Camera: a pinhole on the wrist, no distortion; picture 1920 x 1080 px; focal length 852.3 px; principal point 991.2 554.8 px. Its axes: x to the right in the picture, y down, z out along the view. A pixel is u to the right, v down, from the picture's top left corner.
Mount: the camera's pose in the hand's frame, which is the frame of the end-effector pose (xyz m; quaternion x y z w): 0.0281 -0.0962 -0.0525 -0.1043 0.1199 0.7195 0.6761
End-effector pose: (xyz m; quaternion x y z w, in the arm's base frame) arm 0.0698 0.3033 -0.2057 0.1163 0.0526 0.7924 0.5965
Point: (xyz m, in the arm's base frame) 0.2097 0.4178 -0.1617
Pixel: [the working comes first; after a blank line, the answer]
In the camera's frame: -0.0957 -0.0431 0.0998

174.0 186.8
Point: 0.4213 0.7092 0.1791
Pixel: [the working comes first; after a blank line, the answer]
In the camera's frame: -0.4204 -0.2845 0.3863

outside the picture
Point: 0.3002 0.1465 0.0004
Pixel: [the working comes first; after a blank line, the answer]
In the camera's frame: -0.1126 0.2246 0.2899

outside the picture
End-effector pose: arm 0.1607 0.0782 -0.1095 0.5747 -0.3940 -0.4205 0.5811
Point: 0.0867 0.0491 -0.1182
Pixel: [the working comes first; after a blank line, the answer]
In the camera's frame: 0.0413 0.0246 0.1515

1223.8 693.0
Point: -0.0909 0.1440 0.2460
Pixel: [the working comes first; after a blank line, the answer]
In the camera's frame: 0.3436 0.1668 0.3997

1723.9 910.4
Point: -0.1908 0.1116 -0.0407
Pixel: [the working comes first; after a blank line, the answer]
In the camera's frame: 0.0387 0.1821 0.4007

1073.4 942.2
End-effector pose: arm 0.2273 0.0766 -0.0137 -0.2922 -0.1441 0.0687 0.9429
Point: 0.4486 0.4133 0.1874
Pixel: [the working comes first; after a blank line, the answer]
In the camera's frame: 0.1151 -0.3039 0.3857

outside the picture
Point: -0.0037 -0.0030 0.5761
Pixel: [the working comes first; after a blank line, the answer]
In the camera's frame: -0.4424 0.1615 0.4251

104.2 878.7
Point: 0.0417 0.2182 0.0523
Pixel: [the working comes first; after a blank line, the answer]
In the camera's frame: 0.1095 0.1554 0.2811

1323.1 1026.0
